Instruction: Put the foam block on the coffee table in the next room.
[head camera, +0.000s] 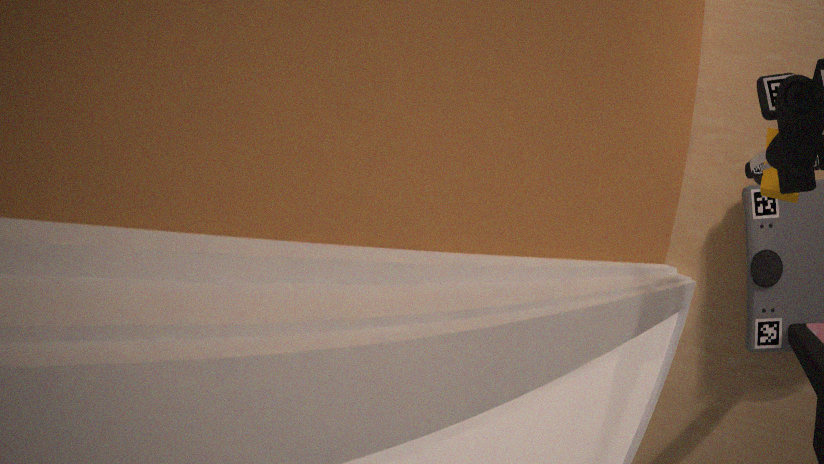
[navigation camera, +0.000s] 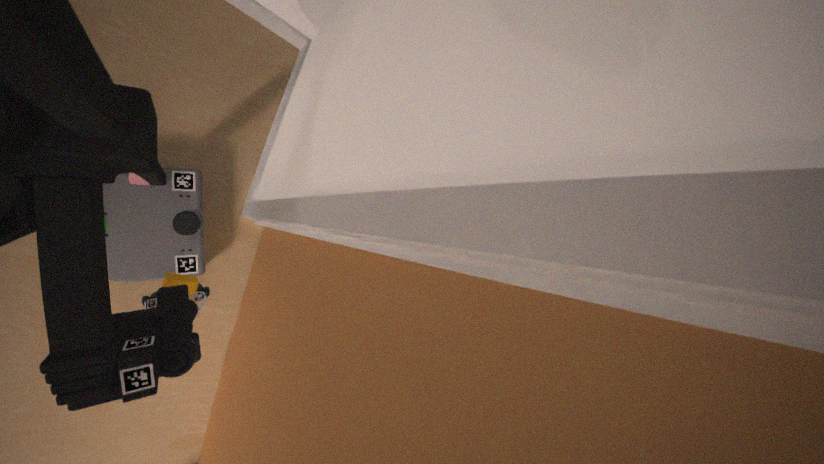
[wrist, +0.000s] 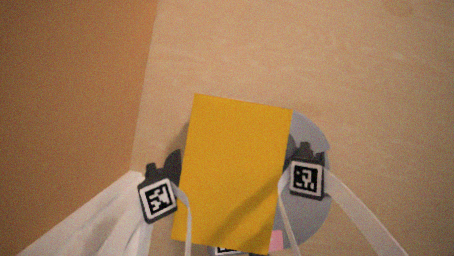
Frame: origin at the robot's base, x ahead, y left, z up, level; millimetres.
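Seen in the pictures: gripper, fingertip midpoint: (wrist: 228, 157); robot's base at its link origin: (head camera: 765, 268) (navigation camera: 185, 221).
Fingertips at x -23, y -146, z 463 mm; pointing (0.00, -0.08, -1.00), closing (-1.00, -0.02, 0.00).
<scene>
Offsets run from my fingertips to a thing's middle. "*": to the spot under its first point. Level surfaces: height alone.
The foam block is a yellow rectangular block {0 mm ahead, 1 mm left, 27 mm up} (head camera: 772, 187) (navigation camera: 179, 282) (wrist: 232, 175). It fills the middle of the wrist view, with one finger pad at each long side. My gripper (head camera: 785, 166) (navigation camera: 175, 296) (wrist: 228, 157) is shut on the block and holds it above the floor, beside my base. In the head and navigation views, the dark wrist hides part of the block and fingers. The coffee table does not show in these views.
A white wall end with a baseboard {* 208 mm ahead, 177 mm left, 20 mm up} (head camera: 663, 296) (navigation camera: 276, 210) stands close to my grey base (head camera: 801, 259) (navigation camera: 138, 230) (wrist: 312, 210). Orange-brown floor (head camera: 345, 115) (navigation camera: 461, 374) (wrist: 65, 75) meets pale wood floor {463 mm down} (head camera: 749, 34) (navigation camera: 34, 345) (wrist: 300, 50) at the wall's corner. My dark arm (navigation camera: 74, 259) extends alongside.
</scene>
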